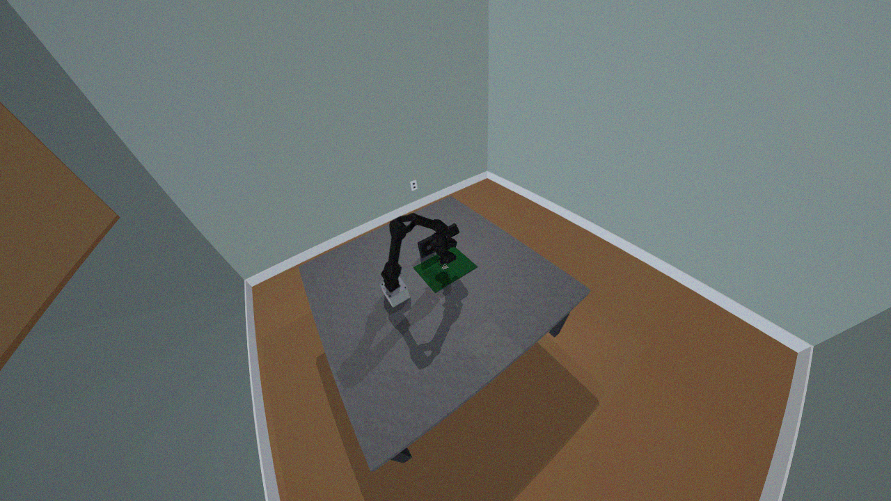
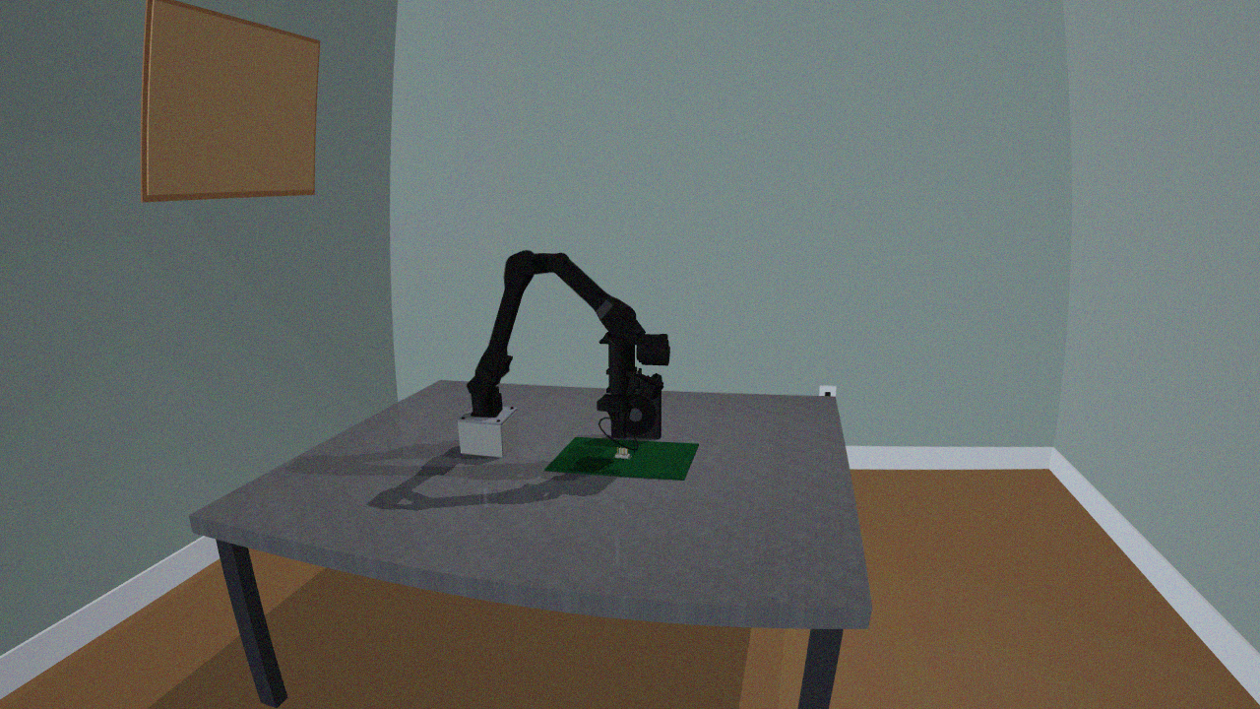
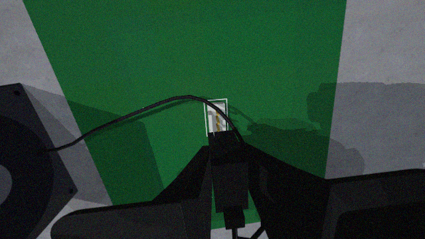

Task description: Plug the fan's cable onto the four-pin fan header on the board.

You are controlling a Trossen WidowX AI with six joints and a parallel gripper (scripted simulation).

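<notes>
My gripper tip is now 6 cm above the white four-pin fan header. Round my gripper tip: green board 8 cm below, 1 cm ahead; black plug 1 cm behind, 1 cm above; fan 17 cm to the left, 1 cm ahead.
</notes>
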